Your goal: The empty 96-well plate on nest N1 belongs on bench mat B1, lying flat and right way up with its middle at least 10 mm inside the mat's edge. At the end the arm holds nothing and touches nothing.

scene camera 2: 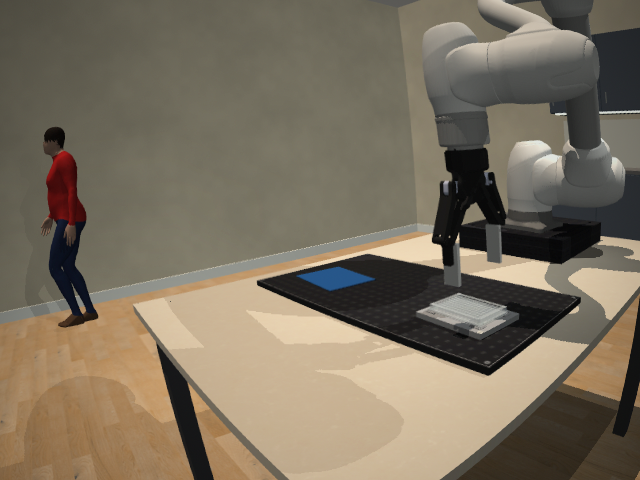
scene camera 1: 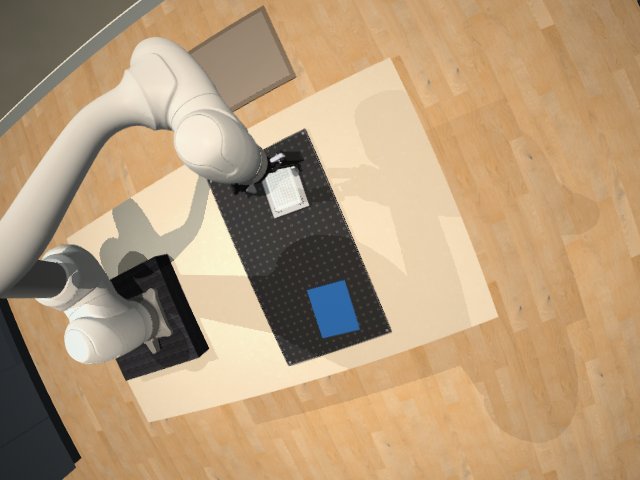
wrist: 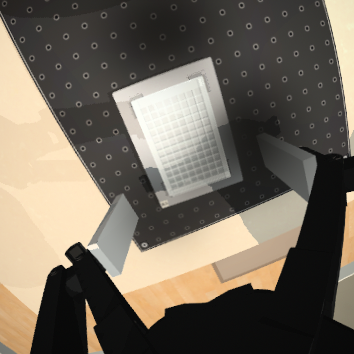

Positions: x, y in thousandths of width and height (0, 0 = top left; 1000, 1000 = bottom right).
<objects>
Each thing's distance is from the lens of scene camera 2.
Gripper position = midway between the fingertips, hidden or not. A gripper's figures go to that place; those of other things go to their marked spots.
my gripper (scene camera 2: 743, 568): 0.77 m
96-well plate (scene camera 2: 729, 645): 0.79 m
pale grey nest N1 (scene camera 2: 785, 672): 0.77 m
blue bench mat B1 (scene camera 2: 524, 580): 1.10 m
The marked spots on the blue bench mat B1 and the 96-well plate are 0.42 m apart.
</objects>
